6 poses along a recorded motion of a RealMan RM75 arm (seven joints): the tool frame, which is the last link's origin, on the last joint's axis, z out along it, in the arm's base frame.
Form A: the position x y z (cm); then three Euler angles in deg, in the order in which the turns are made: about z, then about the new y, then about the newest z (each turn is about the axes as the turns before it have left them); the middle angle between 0 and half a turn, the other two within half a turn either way.
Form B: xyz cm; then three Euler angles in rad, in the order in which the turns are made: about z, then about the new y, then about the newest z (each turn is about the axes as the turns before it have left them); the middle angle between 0 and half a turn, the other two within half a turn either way. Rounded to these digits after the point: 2 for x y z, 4 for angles.
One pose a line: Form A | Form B
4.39 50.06 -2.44 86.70 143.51 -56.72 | 4.39 50.06 -2.44 1.5132 2.5047 -0.9900
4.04 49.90 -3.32 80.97 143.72 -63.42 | 4.04 49.90 -3.32 1.4132 2.5084 -1.1069
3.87 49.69 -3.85 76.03 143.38 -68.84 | 3.87 49.69 -3.85 1.3270 2.5025 -1.2015
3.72 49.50 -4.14 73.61 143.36 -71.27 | 3.72 49.50 -4.14 1.2847 2.5021 -1.2439
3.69 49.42 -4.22 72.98 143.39 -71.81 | 3.69 49.42 -4.22 1.2737 2.5026 -1.2533
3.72 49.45 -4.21 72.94 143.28 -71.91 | 3.72 49.45 -4.21 1.2730 2.5007 -1.2551
